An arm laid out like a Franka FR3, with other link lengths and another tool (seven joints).
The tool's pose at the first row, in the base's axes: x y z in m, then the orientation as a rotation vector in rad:
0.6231 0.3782 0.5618 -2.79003 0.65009 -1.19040
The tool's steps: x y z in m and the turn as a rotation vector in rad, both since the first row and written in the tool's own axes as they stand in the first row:
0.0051 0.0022 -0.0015 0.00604 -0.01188 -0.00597
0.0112 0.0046 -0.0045 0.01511 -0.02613 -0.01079
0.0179 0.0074 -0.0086 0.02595 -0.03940 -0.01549
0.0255 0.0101 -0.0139 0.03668 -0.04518 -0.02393
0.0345 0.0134 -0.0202 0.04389 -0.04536 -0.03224
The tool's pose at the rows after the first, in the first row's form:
0.6244 0.3744 0.5659 -2.79387 0.63667 -1.17388
0.6252 0.3702 0.5717 -2.79525 0.62227 -1.15366
0.6255 0.3655 0.5786 -2.79451 0.60678 -1.13491
0.6255 0.3607 0.5870 -2.79324 0.58710 -1.12776
0.6255 0.3550 0.5969 -2.79257 0.57071 -1.12877

